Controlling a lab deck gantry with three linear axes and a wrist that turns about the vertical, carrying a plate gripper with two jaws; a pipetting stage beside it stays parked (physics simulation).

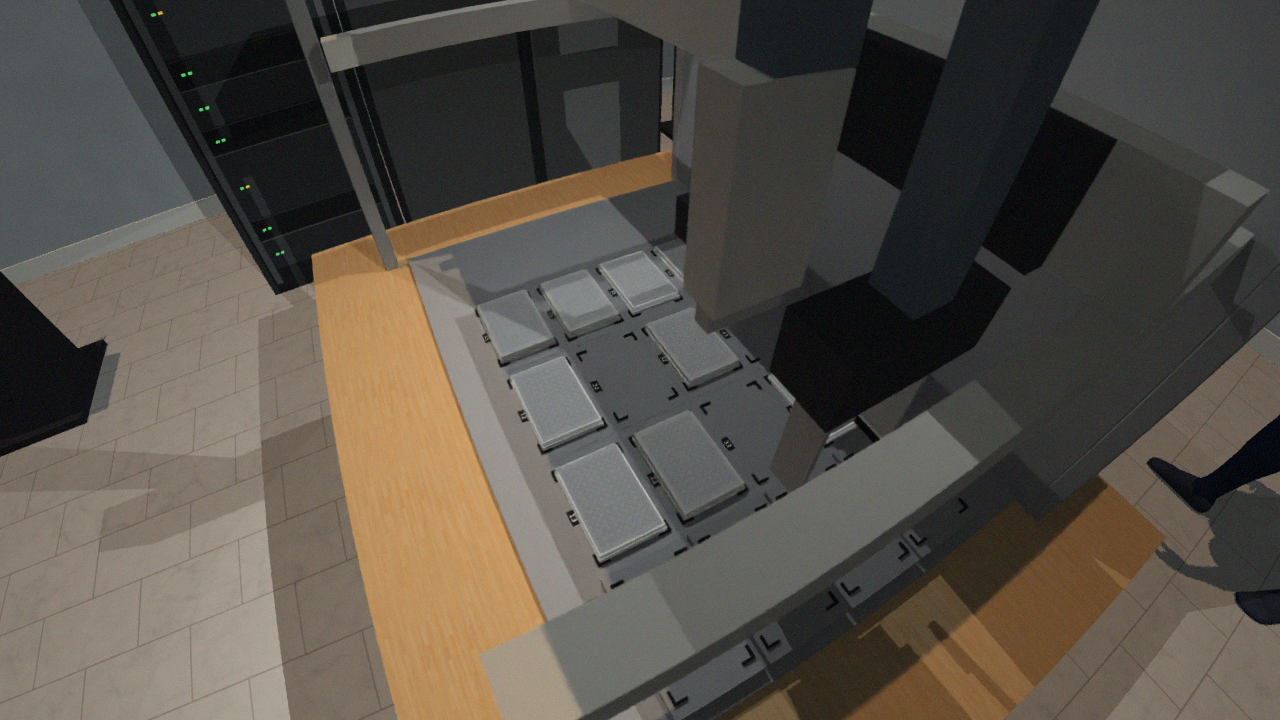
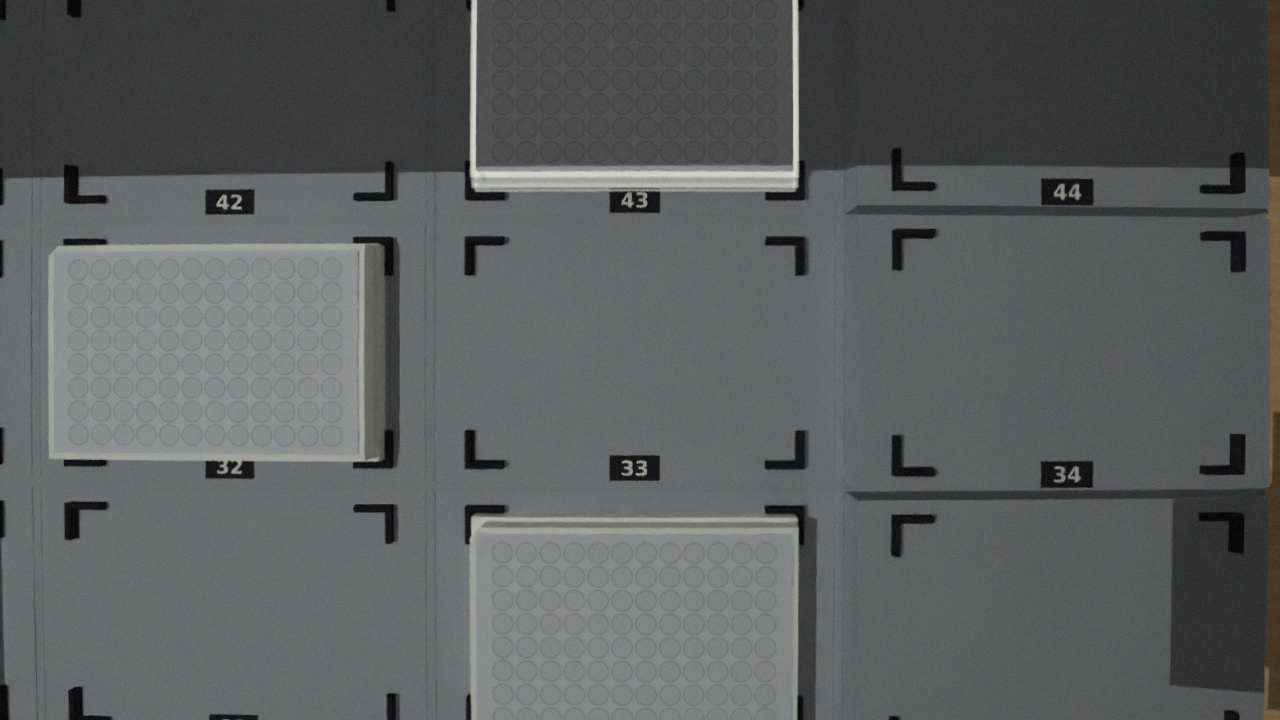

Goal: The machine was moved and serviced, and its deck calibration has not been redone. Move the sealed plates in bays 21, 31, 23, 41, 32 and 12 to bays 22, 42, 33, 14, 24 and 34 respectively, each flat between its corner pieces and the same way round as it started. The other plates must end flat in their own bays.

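Where they show: gripper, fingertip midpoint: [image 1: 829,456]; robot's base, origin of the base link: [image 1: 475,314].
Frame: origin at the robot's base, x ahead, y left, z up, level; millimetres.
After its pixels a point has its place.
Sealed plates 21 [image 1: 580,302] @[x 72, y 153, z 14 mm], 31 [image 1: 639,280] @[x 70, y 259, z 14 mm], 12 [image 1: 556,402] @[x 235, y 45, z 14 mm], 32 [image 1: 692,347] @[x 236, y 255, z 14 mm] [image 2: 205,351] @[x 226, y 260, z 14 mm] and 23 [image 1: 688,463] @[x 396, y 149, z 14 mm] [image 2: 633,617] @[x 389, y 160, z 14 mm] sit in their bays. A strip of plate 41 [image 1: 662,257] @[x 29, y 326, z 9 mm] shows beside the parked stage. Bays 33 [image 2: 633,353] @[x 389, y 259, z 0 mm], 34 [image 2: 1065,353] @[x 553, y 259, z 14 mm], 42 [image 2: 229,98] @[x 225, y 363, z 0 mm], 22 [image 2: 230,617] @[x 225, y 152, z 0 mm] and 24 [image 2: 1029,608] @[x 539, y 162, z 15 mm] hold no plate. My gripper's near jaw [image 1: 799,447] @[x 524, y 156, z 222 mm] hangs above the deck at bay 33, close to the housing's end; the far jaw is hidden. It appears open, with no plate seen in it. Bay 14 is hidden or unclear.
Plates 11 [image 1: 516,325] @[x 72, y 47, z 14 mm], 13 [image 1: 610,501] @[x 396, y 44, z 14 mm] and 43 [image 2: 633,89] @[x 389, y 359, z 14 mm] sit in their bays. The parked pipetting stage [image 1: 760,188] stands beside the black gripper housing [image 1: 859,358] @[x 547, y 142, z 355 mm]. The front beam [image 1: 760,546] @[x 617, y 10, z 400 mm] hides part of the deck. Bay 44 [image 2: 1065,89] @[x 554, y 359, z 14 mm] is partly shaded.
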